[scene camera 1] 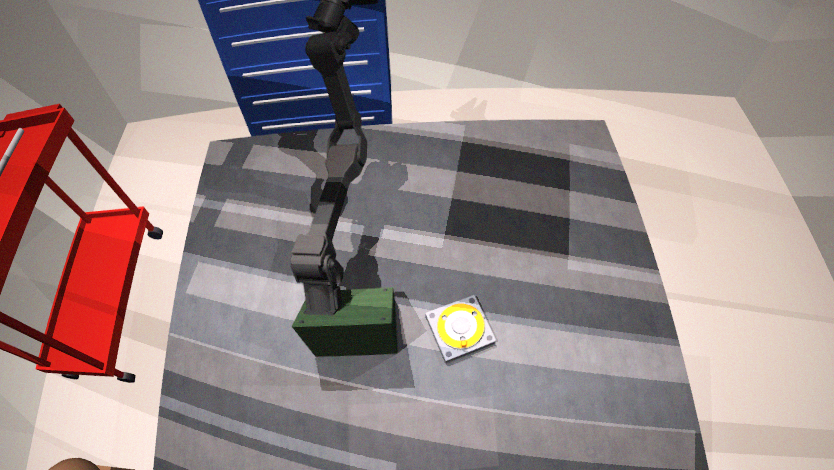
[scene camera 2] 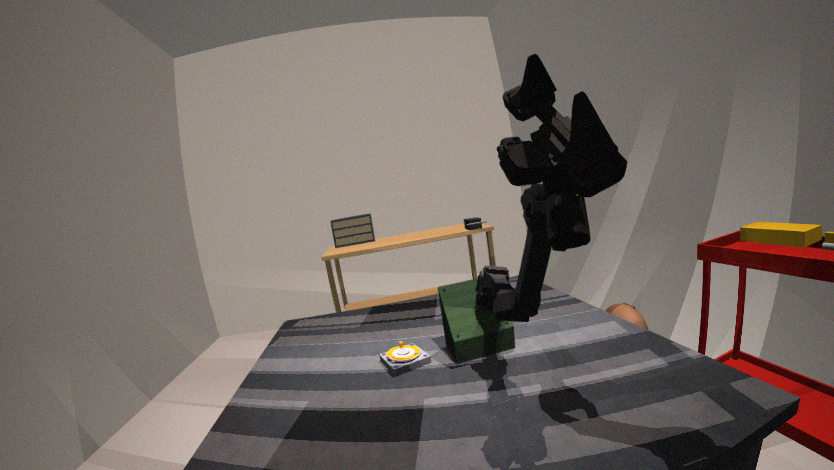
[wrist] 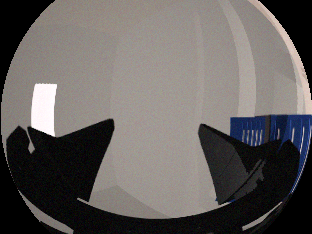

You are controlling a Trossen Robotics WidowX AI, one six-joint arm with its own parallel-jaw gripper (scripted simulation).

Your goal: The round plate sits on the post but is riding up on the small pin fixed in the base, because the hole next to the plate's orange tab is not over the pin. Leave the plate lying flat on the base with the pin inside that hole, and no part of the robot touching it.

Labels:
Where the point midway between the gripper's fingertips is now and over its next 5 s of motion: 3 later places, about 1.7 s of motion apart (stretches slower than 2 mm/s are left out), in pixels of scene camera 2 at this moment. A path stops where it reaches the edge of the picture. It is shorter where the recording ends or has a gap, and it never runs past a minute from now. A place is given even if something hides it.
The gripper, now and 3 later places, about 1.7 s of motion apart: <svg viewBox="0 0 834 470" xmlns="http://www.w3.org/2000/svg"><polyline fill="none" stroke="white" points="554,72 352,211 403,343 386,350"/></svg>

